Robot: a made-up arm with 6 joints. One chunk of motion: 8 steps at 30 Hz.
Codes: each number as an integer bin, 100 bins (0 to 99) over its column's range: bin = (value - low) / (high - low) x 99, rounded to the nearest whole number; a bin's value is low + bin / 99 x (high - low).
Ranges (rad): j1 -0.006..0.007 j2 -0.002..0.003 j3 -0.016..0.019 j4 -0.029..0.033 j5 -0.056..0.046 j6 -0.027..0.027
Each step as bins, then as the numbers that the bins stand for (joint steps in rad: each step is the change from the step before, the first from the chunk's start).
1 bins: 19 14 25 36 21 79
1 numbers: -0.00351 -0.00129 -0.00716 -0.00645 -0.03436 0.01609
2 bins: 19 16 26 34 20 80
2 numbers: -0.00351 -0.00119 -0.00681 -0.00771 -0.03539 0.01664
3 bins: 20 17 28 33 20 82
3 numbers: -0.00337 -0.00114 -0.00610 -0.00833 -0.03539 0.01773
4 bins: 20 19 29 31 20 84
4 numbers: -0.00337 -0.00104 -0.00575 -0.00959 -0.03539 0.01882
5 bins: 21 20 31 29 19 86
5 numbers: -0.00324 -0.00099 -0.00504 -0.01084 -0.03642 0.01991
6 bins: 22 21 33 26 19 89
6 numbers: -0.00311 -0.00094 -0.00433 -0.01272 -0.03642 0.02155
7 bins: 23 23 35 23 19 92
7 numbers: -0.00298 -0.00084 -0.00363 -0.01460 -0.03642 0.02318
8 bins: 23 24 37 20 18 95
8 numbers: -0.00298 -0.00079 -0.00292 -0.01647 -0.03745 0.02482
